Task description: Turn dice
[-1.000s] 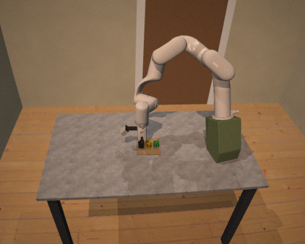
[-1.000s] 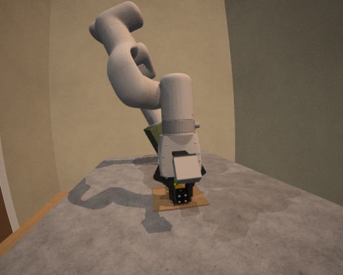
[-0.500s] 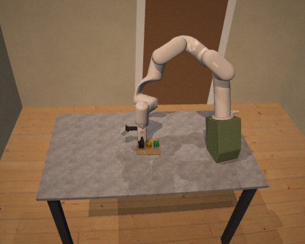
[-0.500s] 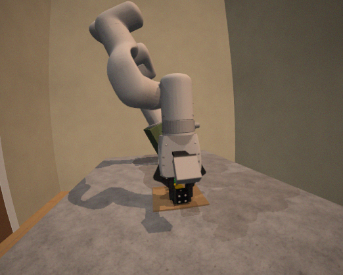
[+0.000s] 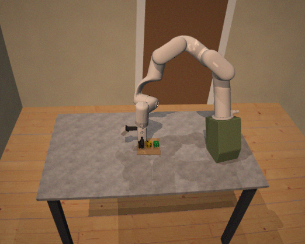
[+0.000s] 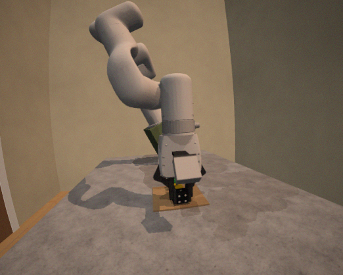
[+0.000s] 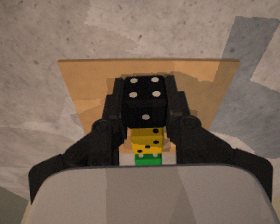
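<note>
The black die is 10 mm below my hand. Also, from my hand: tan mat 50 mm behind, 30 mm below; green die 90 mm behind, 10 mm below; yellow die 50 mm behind, 10 mm below.
</note>
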